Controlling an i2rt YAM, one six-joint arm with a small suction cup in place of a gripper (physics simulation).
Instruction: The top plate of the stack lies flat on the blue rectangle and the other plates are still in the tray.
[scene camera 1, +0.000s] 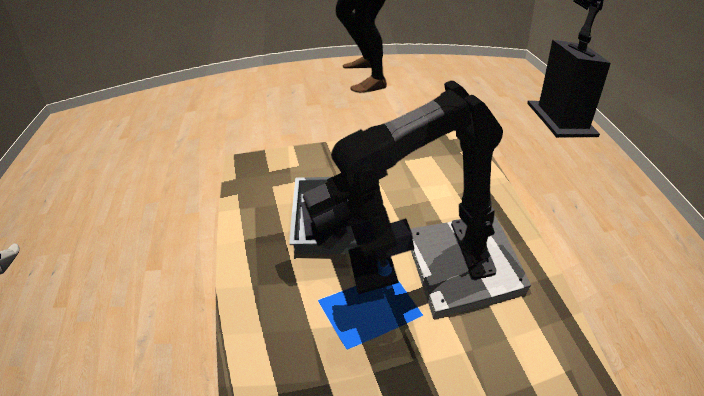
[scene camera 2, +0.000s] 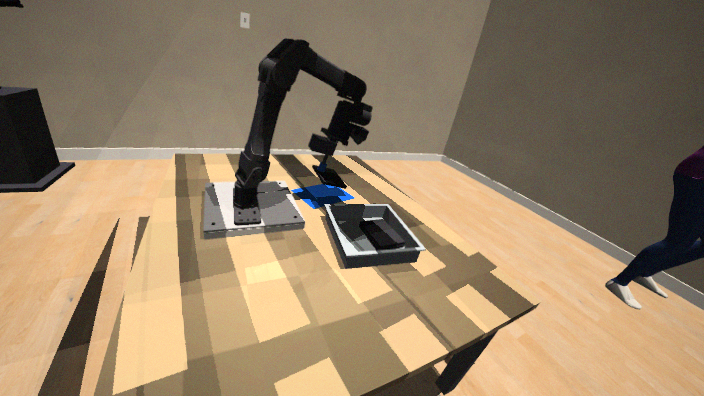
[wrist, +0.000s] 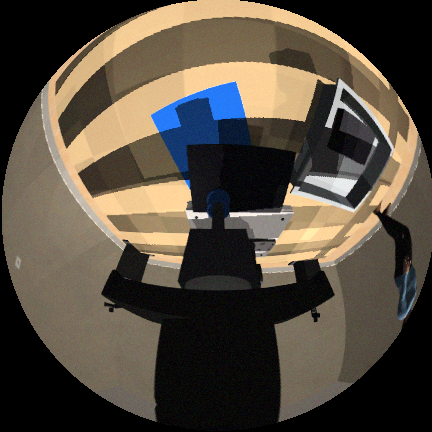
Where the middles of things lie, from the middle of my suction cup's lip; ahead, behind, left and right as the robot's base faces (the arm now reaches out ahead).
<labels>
The blue rectangle (scene camera 1: 357, 318) is 30 mm ahead of my suction cup, 30 mm to the left of it and 120 mm below it. From my suction cup the other things lie so: grey tray (scene camera 2: 355, 249) 70 mm ahead, 270 mm to the right, 90 mm below.
</labels>
